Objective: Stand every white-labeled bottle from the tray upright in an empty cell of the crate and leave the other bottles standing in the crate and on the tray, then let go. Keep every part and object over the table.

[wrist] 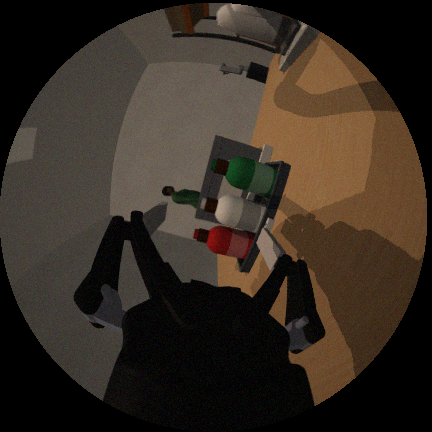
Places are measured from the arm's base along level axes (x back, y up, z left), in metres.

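Pixels of known places: gripper, fingertip midpoint: (pixel 213 223).
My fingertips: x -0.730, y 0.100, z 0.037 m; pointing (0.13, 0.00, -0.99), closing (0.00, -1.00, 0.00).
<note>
Ahead of a thing's pixels: the offset from my fingertips to its top centre. "spot": to the spot under its first point. Level surfaces: height alone.
A white bottle with a pale label and brown neck @(spot: dx +0.013, dy -0.061, dz -0.098 m) (pixel 241 212) stands upright on the dark tray @(spot: dx -0.109, dy -0.110, dz -0.098 m) (pixel 244 265), between a green bottle @(dx +0.099, dy +0.029, dz -0.123 m) (pixel 250 175) and a red bottle @(dx -0.074, dy +0.029, dz -0.148 m) (pixel 229 241). In the view their caps point left. The grey crate @(spot: dx +0.189, dy -0.013, dz -0.212 m) (pixel 232 144) is behind the bottles; its cells and anything in them are hidden from this angle. My gripper (pixel 213 223) is open, with nothing between its fingers. Its right finger pad appears close to the tray's lower end and the red bottle; the left pad is well to the left of the bottles.
The wooden table @(dy -0.131 m) (pixel 325 155) extends to the right, with the arm's shadow on it. The white robot base and arm (pixel 245 22) are at the top. A person in green (pixel 185 196) shows beyond the crate. A dark box-like object (pixel 257 72) is near the table's far edge.
</note>
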